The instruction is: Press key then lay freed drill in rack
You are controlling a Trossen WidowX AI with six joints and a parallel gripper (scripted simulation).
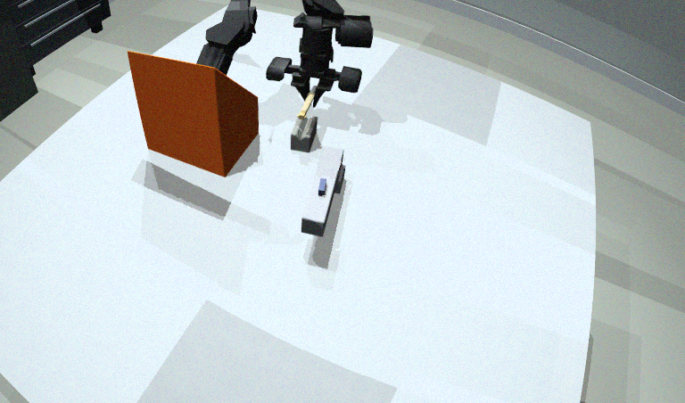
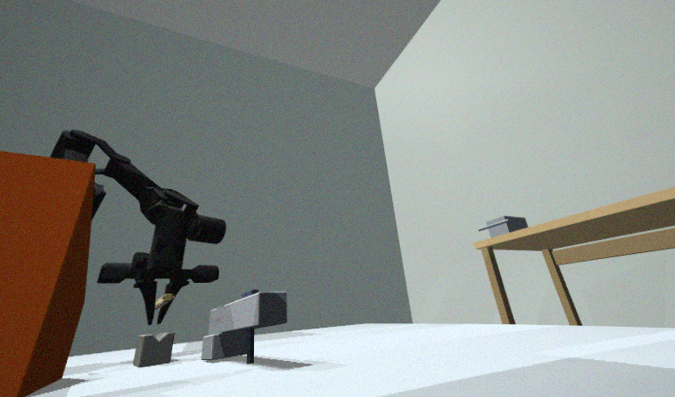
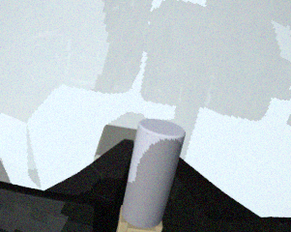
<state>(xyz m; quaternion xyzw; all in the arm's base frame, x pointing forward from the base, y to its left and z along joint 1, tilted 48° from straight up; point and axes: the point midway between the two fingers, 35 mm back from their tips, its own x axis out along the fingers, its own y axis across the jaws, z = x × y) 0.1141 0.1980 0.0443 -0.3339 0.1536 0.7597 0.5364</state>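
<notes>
Right now my gripper tip is 40 mm to the left of the drill, 30 mm below it and 10 mm short of it. The rest, counted from my gripper tip: blue key 200 mm to the right, 150 mm ahead; then rack 50 mm to the right, 40 mm below, 20 mm ahead; then housing 180 mm to the right, 140 mm ahead, 10 mm below.
</notes>
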